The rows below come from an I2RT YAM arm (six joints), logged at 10 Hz.
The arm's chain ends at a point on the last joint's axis. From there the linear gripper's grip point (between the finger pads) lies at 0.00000 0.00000 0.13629 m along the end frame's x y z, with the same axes.
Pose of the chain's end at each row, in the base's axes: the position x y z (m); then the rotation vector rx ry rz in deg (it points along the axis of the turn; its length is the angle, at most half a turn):
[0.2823 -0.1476 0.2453 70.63 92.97 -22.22]
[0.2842 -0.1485 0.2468 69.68 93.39 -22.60]
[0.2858 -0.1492 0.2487 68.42 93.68 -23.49]
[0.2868 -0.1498 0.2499 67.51 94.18 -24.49]
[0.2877 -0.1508 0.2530 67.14 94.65 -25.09]
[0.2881 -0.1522 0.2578 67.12 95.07 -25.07]
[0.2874 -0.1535 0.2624 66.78 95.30 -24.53]
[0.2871 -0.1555 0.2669 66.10 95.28 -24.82]
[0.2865 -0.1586 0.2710 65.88 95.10 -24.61]
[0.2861 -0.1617 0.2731 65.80 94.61 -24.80]
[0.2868 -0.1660 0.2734 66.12 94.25 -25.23]
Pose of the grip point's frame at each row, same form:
[0.3532 -0.2481 0.1866 70.63 92.97 -22.22]
[0.3557 -0.2489 0.1887 69.68 93.39 -22.60]
[0.3577 -0.2501 0.1919 68.42 93.68 -23.49]
[0.3584 -0.2512 0.1936 67.51 94.18 -24.49]
[0.3589 -0.2524 0.1965 67.14 94.65 -25.09]
[0.3592 -0.2534 0.2006 67.12 95.07 -25.07]
[0.3596 -0.2539 0.2051 66.78 95.30 -24.53]
[0.3597 -0.2561 0.2105 66.10 95.28 -24.82]
[0.3597 -0.2591 0.2151 65.88 95.10 -24.61]
[0.3593 -0.2627 0.2182 65.80 94.61 -24.80]
[0.3591 -0.2678 0.2189 66.12 94.25 -25.23]

